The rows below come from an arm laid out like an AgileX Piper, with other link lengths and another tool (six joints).
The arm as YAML. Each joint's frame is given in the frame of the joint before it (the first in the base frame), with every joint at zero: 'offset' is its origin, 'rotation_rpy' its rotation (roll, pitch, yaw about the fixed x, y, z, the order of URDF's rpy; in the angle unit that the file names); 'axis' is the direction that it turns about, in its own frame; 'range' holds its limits. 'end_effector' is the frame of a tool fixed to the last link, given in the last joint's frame.
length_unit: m
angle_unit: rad
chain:
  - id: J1
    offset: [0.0, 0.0, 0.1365]
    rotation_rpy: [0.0, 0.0, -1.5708]
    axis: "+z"
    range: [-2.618, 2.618]
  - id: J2
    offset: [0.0, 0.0, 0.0]
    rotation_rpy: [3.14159, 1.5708, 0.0]
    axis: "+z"
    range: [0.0, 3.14]
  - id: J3
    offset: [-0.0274, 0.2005, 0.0]
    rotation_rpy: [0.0, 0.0, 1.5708]
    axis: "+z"
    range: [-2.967, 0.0]
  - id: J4
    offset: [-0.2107, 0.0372, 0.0]
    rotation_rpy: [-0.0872, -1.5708, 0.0]
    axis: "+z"
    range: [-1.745, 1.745]
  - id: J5
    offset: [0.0, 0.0, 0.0]
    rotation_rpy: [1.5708, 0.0, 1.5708]
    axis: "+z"
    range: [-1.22, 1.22]
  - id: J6
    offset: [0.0, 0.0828, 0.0]
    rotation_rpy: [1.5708, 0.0, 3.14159]
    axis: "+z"
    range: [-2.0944, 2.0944]
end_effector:
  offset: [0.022, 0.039, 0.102]
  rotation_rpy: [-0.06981, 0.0, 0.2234]
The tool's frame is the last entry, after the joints.
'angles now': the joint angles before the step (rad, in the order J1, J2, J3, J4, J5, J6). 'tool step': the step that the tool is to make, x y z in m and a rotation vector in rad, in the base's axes. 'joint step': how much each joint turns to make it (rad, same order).
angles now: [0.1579 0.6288 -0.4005 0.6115 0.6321 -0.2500]
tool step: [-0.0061 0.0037 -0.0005 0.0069 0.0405 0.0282]
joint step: [-0.0004 0.0128 -0.0158 0.0095 0.0517 -0.0006]
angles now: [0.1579 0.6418 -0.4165 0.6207 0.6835 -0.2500]
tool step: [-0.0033 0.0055 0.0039 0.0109 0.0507 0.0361]
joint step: [0.0006 0.0488 -0.0489 0.0160 0.0613 -0.0031]
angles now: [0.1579 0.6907 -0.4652 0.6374 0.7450 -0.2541]
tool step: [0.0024 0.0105 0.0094 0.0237 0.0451 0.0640]
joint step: [0.0052 0.1063 -0.0871 0.0585 0.0557 -0.0515]
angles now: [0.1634 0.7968 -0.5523 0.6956 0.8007 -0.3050]
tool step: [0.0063 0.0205 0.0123 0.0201 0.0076 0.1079]
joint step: [0.0688 0.1446 -0.1177 0.0595 0.0104 -0.0653]
